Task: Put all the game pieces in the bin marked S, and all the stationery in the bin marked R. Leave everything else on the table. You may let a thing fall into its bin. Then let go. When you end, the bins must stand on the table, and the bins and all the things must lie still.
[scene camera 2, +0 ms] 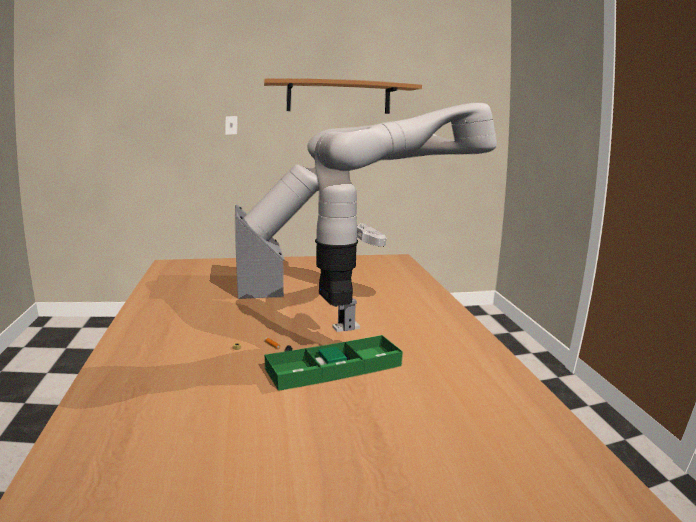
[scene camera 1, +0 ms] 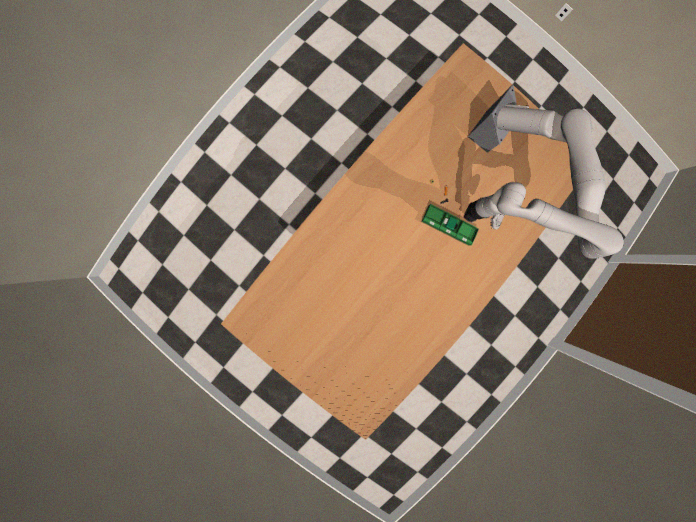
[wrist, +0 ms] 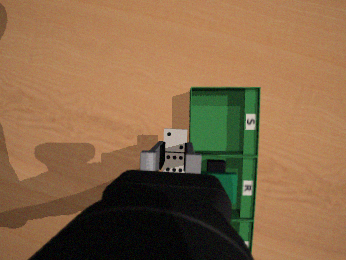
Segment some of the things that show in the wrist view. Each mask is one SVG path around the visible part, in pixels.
My gripper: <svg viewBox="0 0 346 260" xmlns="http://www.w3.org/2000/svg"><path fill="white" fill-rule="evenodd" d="M242 237L230 225L232 205L229 196L217 177L210 174L201 174L202 156L200 153L194 152L192 142L185 143L183 170L185 173L159 171L165 162L165 142L159 141L149 151L143 150L140 152L140 170L127 170L105 188L102 200L97 201L78 214L28 260L254 260Z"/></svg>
A white domino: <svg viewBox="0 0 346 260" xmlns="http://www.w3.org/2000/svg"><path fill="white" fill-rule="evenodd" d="M164 128L165 162L163 172L185 173L183 170L187 129Z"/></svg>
A green three-compartment tray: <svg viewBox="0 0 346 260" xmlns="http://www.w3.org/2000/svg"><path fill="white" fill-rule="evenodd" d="M191 87L189 142L192 142L194 152L202 155L201 171L207 170L207 159L216 159L226 162L226 172L236 172L238 174L236 204L232 204L230 225L240 234L252 254L258 171L261 87Z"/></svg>
